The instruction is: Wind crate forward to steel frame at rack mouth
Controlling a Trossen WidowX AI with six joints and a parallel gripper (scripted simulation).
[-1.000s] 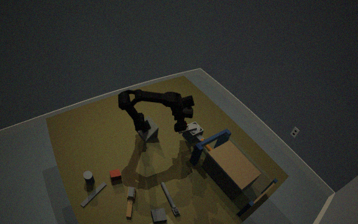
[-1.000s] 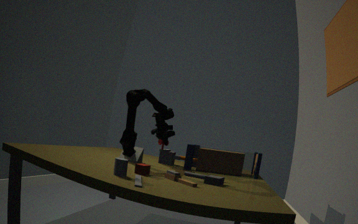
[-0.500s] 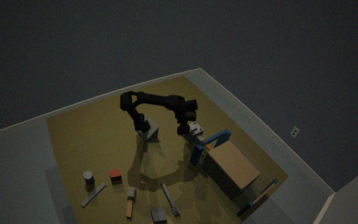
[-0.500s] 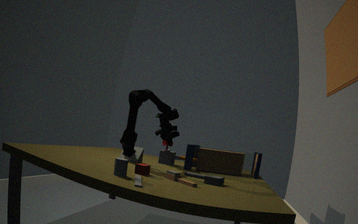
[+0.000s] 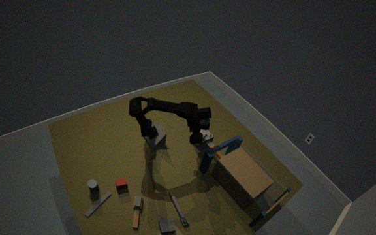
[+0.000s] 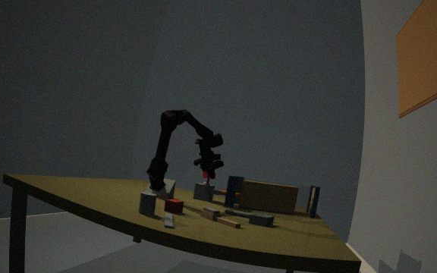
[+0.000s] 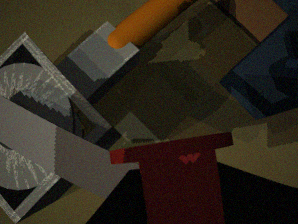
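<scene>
My gripper tip is now 3 cm past the grey crank handle, 3 cm above it and 2 cm to the right of it. Also, from my gripper tip: grey block (37 cm to the right, 37 cm ahead, 11 cm below); then grey winch (10 cm below, 7 cm behind, 6 cm to the left); then red grip (1 cm to the right, 1 cm behind).
</scene>
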